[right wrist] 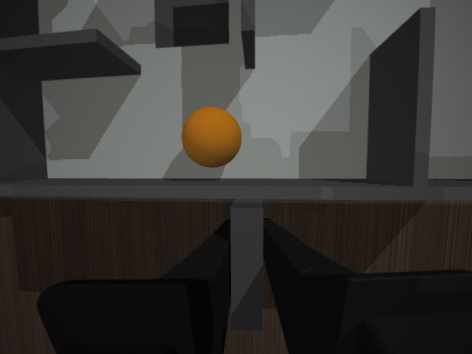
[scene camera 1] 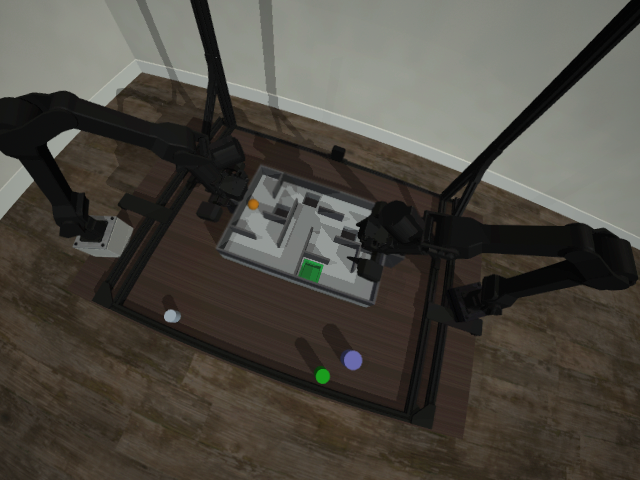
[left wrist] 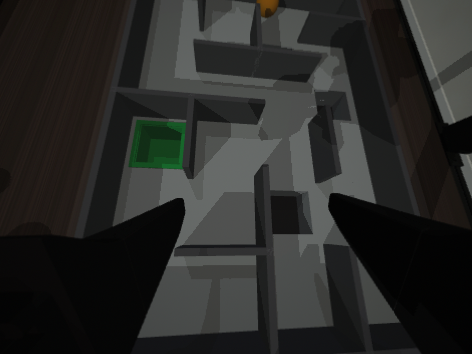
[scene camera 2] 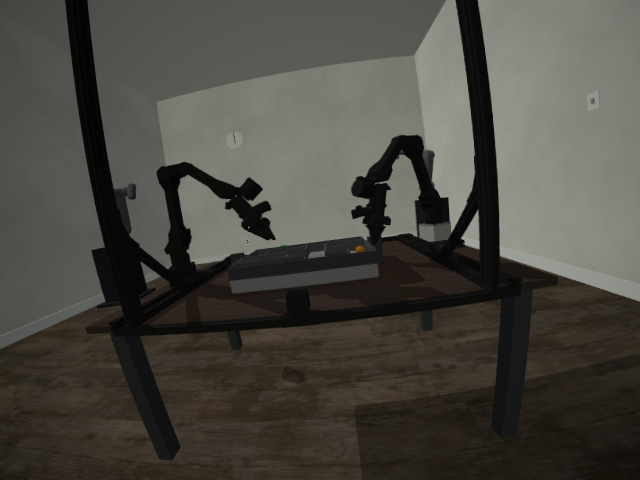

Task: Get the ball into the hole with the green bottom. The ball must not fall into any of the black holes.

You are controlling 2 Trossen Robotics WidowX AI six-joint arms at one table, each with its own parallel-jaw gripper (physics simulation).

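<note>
The orange ball [scene camera 1: 253,204] [scene camera 2: 360,249] [left wrist: 268,6] [right wrist: 211,137] rests on the maze floor near the end wall on the right arm's side. The grey-walled maze box [scene camera 1: 258,265] [scene camera 2: 305,282] [right wrist: 150,190] lies on the table. Its green-bottomed hole [scene camera 1: 311,270] [left wrist: 159,144] is by the long wall at the bottom of scene camera 1's view. Black holes show, one [left wrist: 284,215] near the middle, another [right wrist: 201,24] beyond the ball. My right gripper [scene camera 2: 375,242] [right wrist: 247,226] is shut on the maze's end handle [right wrist: 246,270]. My left gripper [scene camera 2: 272,238] [left wrist: 255,202] is open and empty above the opposite end.
A white cylinder [scene camera 1: 172,316], a green round piece [scene camera 1: 322,376] and a purple round piece [scene camera 1: 352,360] stand on the table near its lower edge in scene camera 1. Black frame rails edge the table [scene camera 1: 268,330], with posts rising at two corners.
</note>
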